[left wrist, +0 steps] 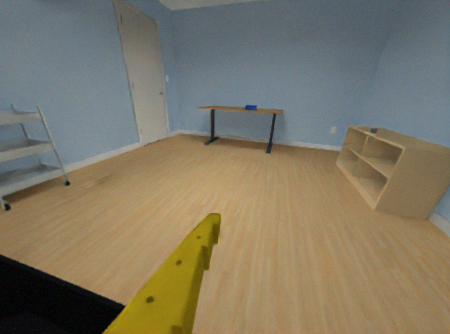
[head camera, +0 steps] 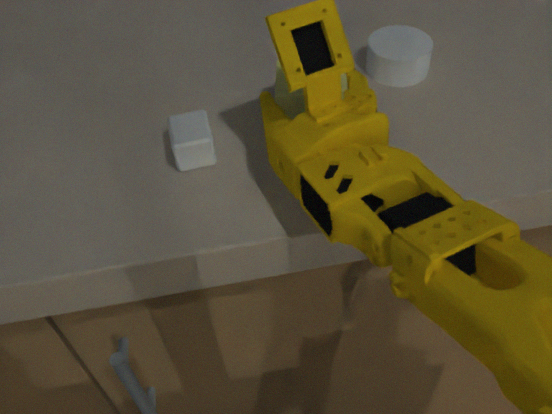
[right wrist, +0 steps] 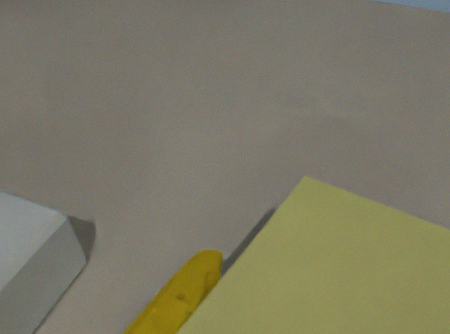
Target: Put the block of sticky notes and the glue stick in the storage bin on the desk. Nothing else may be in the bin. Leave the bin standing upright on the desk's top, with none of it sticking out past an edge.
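Places are measured from the left arm's base along level axes (x ahead, y left, z up), in metres.
Where they show: left hand, tool point: (left wrist: 219, 224); right hand, tool point: (head camera: 268, 96) (right wrist: 220, 272).
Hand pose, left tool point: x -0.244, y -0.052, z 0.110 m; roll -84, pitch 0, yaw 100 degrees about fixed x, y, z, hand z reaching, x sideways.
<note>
Each offset is from my left tool point to the centre of the thing. Level surfaces: height alone.
The yellow block of sticky notes @(dx +0.587, dy -0.202, dz +0.047 m) (head camera: 286, 97) (right wrist: 340, 260) is between the jaws of my right gripper (head camera: 314, 90) (right wrist: 212, 257), which is shut on it. One jaw presses on its left side; the block hides the other jaw in the right wrist view. A dark shadow lies along the block's left edge, over the grey top. My left gripper (left wrist: 215, 220) is fully open, one notched jaw showing, over the floor with nothing in it. A small blue box (left wrist: 251, 107), possibly the storage bin, stands on a distant wooden desk @(dz -0.165 m) (left wrist: 225, 108). I cannot identify the glue stick in any view.
A white rounded block @(dx +0.580, dy -0.113, dz +0.037 m) (head camera: 192, 142) (right wrist: 30, 245) lies left of the right gripper; a white cylinder @(dx +0.634, dy -0.288, dz +0.037 m) (head camera: 399, 57) stands behind it at the right. The counter's front edge (head camera: 240, 262) runs below. A wooden shelf unit (left wrist: 415, 175) bears a small dark thing (left wrist: 373, 130). A white cart (left wrist: 50, 137) stands left.
</note>
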